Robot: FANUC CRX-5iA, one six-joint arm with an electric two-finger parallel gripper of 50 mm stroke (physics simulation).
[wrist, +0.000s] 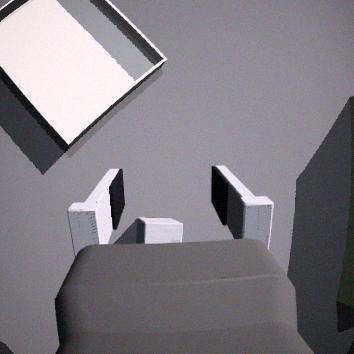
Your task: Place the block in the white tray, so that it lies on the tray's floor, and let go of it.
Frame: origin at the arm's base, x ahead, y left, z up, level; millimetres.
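Seen in the pictures: gripper, fingertip midpoint: (167, 185).
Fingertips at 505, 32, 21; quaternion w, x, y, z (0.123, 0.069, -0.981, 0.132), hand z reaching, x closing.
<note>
Pixels of each thing's top centre, then the offset from my fingertips to it, as dx, dy, dz. "spot": a spot on its surface instead. Level surfaces: height alone.
- small white block, top centre: (162, 242) -25, +51, -90
- white tray, surface spot: (67, 141) spot: +66, -33, -108
- grey surface, surface height: dz -128
A small white block (163, 231) stands on the grey surface at the lower middle of the wrist view, nearer the left finger than the right. Its lower part is hidden behind the gripper body. My gripper (167, 185) is open, with nothing between its pads, and the block shows low between the two fingers. The white tray (67, 141) is at the upper left, turned at an angle, partly cut off by the view's edge. The part of its floor that shows holds no block, and a shadow covers one side.
A dark green object (347, 265) stands at the right edge, partly cut off, with a wide shadow on its left. The tray casts a shadow toward the left edge. The grey surface (240, 100) lies under the tray and block.
</note>
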